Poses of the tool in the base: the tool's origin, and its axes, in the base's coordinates. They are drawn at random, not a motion.
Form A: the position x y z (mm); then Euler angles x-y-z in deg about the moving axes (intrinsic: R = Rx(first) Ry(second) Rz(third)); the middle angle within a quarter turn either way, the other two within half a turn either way.
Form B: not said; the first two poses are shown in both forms.
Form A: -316 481 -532 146.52 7.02 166.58
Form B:
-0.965 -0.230 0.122 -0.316
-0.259 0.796 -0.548 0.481
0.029 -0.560 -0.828 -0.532
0 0 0 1

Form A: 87 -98 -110 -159.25 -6.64 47.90
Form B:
0.666 -0.737 -0.116 0.087
-0.666 -0.657 0.352 -0.098
-0.335 -0.157 -0.929 -0.110
0 0 0 1

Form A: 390 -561 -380 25.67 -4.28 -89.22
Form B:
0.014 0.997 -0.075 0.390
-0.902 -0.020 -0.432 -0.561
-0.432 0.073 0.899 -0.380
0 0 0 1

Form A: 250 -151 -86 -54.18 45.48 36.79
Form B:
0.562 -0.420 0.713 0.250
-0.113 0.815 0.569 -0.151
-0.820 -0.399 0.410 -0.086
0 0 0 1

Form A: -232 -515 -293 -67.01 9.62 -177.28
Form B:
-0.985 0.047 0.167 -0.232
0.135 -0.397 0.908 -0.515
0.109 0.916 0.385 -0.293
0 0 0 1

